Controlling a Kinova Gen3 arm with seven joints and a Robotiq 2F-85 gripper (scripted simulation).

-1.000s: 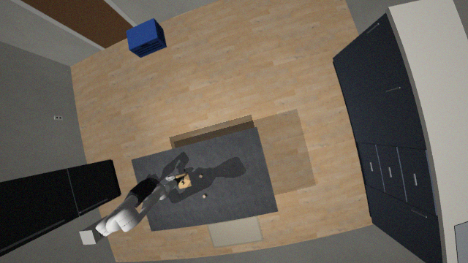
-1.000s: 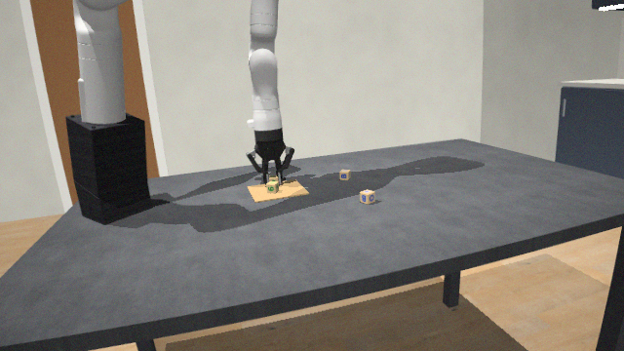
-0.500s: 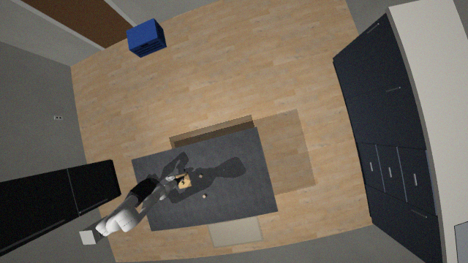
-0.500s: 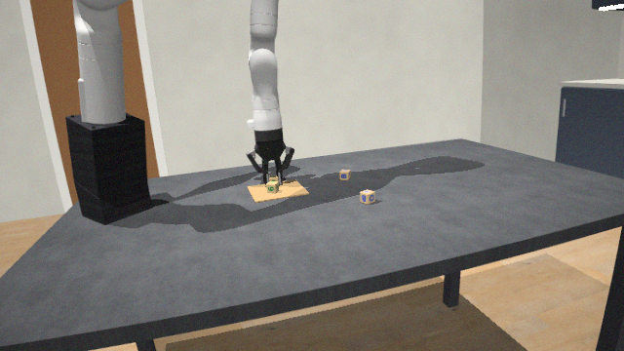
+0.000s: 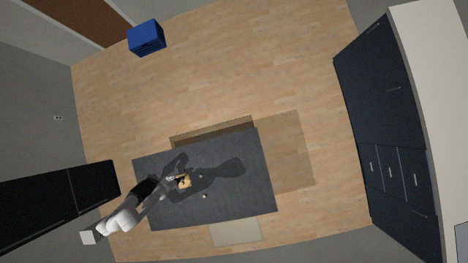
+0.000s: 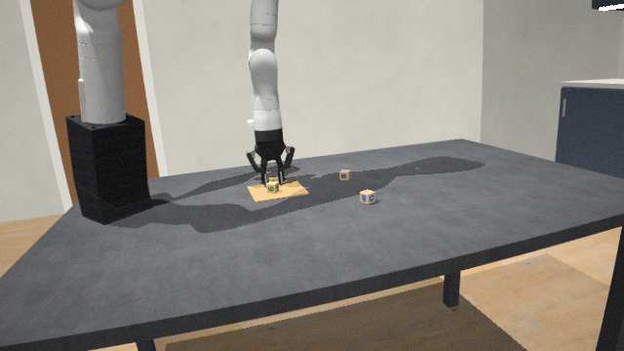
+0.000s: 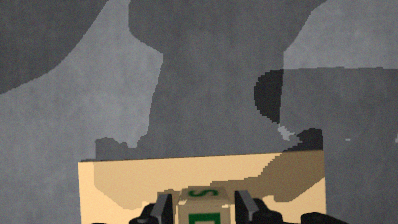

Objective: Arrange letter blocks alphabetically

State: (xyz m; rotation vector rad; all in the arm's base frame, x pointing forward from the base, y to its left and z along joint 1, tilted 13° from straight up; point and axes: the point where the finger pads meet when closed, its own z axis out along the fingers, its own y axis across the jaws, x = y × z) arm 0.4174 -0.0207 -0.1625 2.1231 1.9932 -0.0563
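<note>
Right now the green-marked block is 10 mm below my hand. Round my hand: mat (40 mm to the right, 20 mm below).
</note>
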